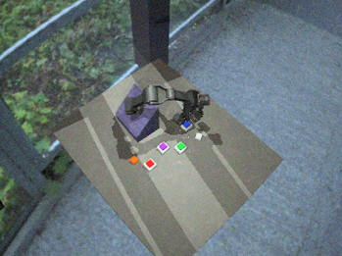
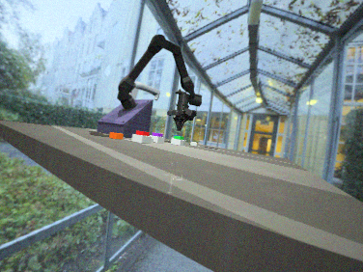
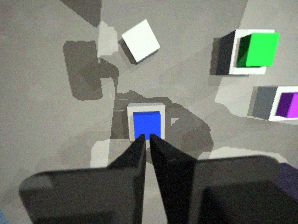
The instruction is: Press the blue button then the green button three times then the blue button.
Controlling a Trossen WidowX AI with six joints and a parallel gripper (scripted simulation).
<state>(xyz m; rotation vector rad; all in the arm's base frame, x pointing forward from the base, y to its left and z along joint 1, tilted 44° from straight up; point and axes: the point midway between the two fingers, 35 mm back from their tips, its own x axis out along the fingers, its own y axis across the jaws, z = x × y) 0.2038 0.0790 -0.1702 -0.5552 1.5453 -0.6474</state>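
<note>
Right now my gripper tip is 3 cm above the blue button. The rest, counted from my gripper tip: green button 8 cm ahead, 13 cm to the right, 3 cm below; then purple button 1 cm ahead, 20 cm to the right, 3 cm below; then red button 4 cm ahead, 33 cm to the right, 3 cm below.
</note>
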